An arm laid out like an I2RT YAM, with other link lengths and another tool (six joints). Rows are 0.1 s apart.
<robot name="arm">
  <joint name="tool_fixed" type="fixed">
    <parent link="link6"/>
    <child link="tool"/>
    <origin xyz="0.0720 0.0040 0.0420" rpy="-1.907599 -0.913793 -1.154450"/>
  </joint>
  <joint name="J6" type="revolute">
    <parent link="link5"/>
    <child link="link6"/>
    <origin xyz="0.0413 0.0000 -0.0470"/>
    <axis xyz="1 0 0"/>
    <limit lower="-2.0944" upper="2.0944"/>
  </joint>
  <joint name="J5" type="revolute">
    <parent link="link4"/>
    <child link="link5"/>
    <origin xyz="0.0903 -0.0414 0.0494"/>
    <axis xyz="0 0 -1"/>
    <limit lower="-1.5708" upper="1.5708"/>
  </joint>
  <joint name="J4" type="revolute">
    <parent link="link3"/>
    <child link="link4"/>
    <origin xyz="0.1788 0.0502 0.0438"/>
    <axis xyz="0 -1 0"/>
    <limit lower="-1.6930" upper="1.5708"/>
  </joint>
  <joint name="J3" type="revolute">
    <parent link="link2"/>
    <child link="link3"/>
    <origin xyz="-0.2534 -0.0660 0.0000"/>
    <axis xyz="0 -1 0"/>
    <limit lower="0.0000" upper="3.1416"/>
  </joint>
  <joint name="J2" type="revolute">
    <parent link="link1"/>
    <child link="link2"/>
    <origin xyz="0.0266 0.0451 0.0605"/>
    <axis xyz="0 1 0"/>
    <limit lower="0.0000" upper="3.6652"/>
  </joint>
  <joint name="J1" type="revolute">
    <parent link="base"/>
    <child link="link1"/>
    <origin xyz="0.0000 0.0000 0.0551"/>
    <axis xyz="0 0 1"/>
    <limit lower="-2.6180" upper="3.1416"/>
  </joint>
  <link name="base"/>
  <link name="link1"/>
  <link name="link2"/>
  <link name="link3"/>
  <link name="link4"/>
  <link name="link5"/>
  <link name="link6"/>
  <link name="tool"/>
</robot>
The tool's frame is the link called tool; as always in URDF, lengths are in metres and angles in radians.
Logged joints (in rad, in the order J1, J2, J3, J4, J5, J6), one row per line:
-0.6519 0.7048 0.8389 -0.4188 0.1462 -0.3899
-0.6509 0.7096 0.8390 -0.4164 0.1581 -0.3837
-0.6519 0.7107 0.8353 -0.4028 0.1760 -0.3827
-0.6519 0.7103 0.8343 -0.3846 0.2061 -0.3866
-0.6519 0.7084 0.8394 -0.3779 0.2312 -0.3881
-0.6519 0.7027 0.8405 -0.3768 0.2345 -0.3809
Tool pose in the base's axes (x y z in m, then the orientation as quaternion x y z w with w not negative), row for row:
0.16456 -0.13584 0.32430 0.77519 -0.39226 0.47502 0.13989
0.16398 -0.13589 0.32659 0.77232 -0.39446 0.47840 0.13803
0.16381 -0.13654 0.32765 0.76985 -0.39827 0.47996 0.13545
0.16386 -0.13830 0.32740 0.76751 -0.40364 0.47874 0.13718
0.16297 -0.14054 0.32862 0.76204 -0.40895 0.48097 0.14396
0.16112 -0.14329 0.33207 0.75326 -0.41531 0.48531 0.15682
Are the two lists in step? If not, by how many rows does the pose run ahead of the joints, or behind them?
The pose runs 2 rows behind the joints: the pose in row i belongs to the joints in row i - 2.
